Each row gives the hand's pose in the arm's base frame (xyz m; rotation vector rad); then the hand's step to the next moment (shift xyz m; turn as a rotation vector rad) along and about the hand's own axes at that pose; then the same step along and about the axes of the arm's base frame.
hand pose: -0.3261 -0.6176 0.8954 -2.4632 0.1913 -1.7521
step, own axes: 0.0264 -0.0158 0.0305 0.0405 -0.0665 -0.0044
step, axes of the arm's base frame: 0.0380 0.0117 0.0172 0.0115 0.0587 0.0501
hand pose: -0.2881 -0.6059 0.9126 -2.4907 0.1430 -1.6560
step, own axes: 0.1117 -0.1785 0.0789 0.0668 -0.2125 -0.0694
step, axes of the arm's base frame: 0.1156 0.1634 0.1025 -0.0386 0.1937 0.1242
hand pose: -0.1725 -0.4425 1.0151 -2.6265 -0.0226 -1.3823
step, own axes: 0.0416 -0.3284 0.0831 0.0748 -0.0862 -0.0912
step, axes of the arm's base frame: 0.0608 0.3339 0.0359 -0.0400 0.0653 0.1244
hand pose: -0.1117 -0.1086 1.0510 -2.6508 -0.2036 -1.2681
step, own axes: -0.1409 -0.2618 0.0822 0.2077 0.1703 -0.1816
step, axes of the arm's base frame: -0.0801 0.2680 -0.1300 0.0278 -0.1998 0.2538
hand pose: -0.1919 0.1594 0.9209 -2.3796 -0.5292 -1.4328
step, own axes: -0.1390 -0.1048 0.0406 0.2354 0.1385 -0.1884
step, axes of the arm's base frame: -0.0770 0.0896 -0.1341 0.0198 -0.1706 0.2839
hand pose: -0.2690 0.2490 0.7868 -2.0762 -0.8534 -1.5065
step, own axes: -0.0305 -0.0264 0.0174 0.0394 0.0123 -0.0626
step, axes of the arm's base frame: -0.0132 0.0235 -0.0347 -0.0255 -0.0413 0.0572
